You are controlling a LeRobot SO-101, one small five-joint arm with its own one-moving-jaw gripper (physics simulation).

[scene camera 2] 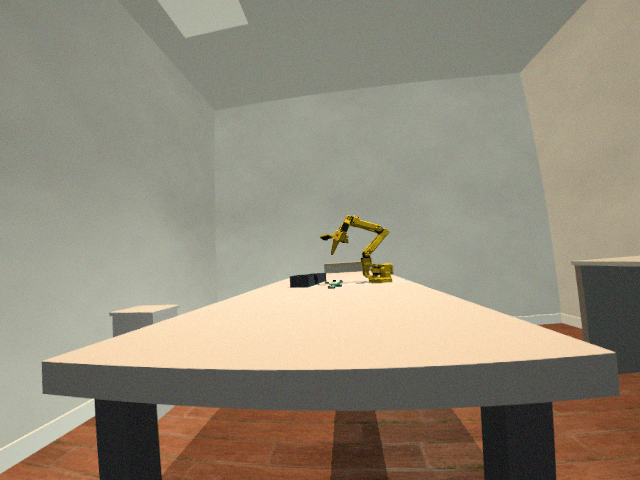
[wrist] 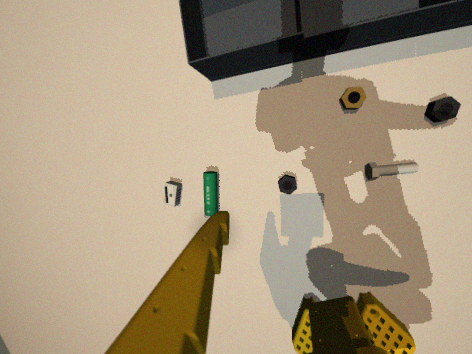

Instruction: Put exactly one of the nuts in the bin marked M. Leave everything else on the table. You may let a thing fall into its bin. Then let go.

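Places are measured from the arm's base along level axes (x ahead, y left, z up), in millimetres.
Pixels of known places: hand at its tool point: (scene camera 2: 332, 254) (wrist: 228, 223); arm's base at its link origin: (scene camera 2: 375, 282) (wrist: 340, 315).
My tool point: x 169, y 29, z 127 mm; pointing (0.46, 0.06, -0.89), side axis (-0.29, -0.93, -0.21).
For each thing: its top centre in the pictures, then the offset to it from my tool point. "spot": a spot on its surface instead. Level surfaces: height alone.
- brass nut at its top centre: (wrist: 354, 97) 38 mm ahead, 85 mm right, 118 mm down
- large dark nut at its top centre: (wrist: 446, 108) 8 mm ahead, 142 mm right, 118 mm down
- small dark nut at its top centre: (wrist: 287, 185) 18 mm back, 15 mm right, 118 mm down
- dark bin row at a spot on its surface: (wrist: 250, 63) spot: 92 mm ahead, 16 mm right, 108 mm down
- green battery at its top centre: (wrist: 208, 197) 8 mm back, 64 mm left, 113 mm down
- bolt at its top centre: (wrist: 396, 171) 28 mm back, 100 mm right, 114 mm down
- small white sharpener at its top centre: (wrist: 169, 194) 5 mm ahead, 110 mm left, 116 mm down
- table at its surface level: 127 mm down
My gripper (scene camera 2: 327, 245) (wrist: 280, 257) is wide open and empty, high above the table. In the wrist view a brass nut (wrist: 345, 103) lies near the bins, a large dark nut (wrist: 433, 111) lies right of it, and a small dark nut (wrist: 281, 184) lies lower, nearer the middle. The dark bin row (scene camera 2: 301, 281) (wrist: 250, 63) crosses the top of the wrist view. Its leftmost compartment shows in part; no letter labels are visible. The gripper's notched jaw has its tip just below a green battery (wrist: 211, 192) in the wrist view.
A bolt (wrist: 392, 169) lies below the large dark nut. A small white sharpener (wrist: 173, 194) lies left of the battery. The table (scene camera 2: 330, 330) (wrist: 90, 150) carries these things, the bins and the yellow arm's base. Arm shadows cover the area around the brass nut and bolt.
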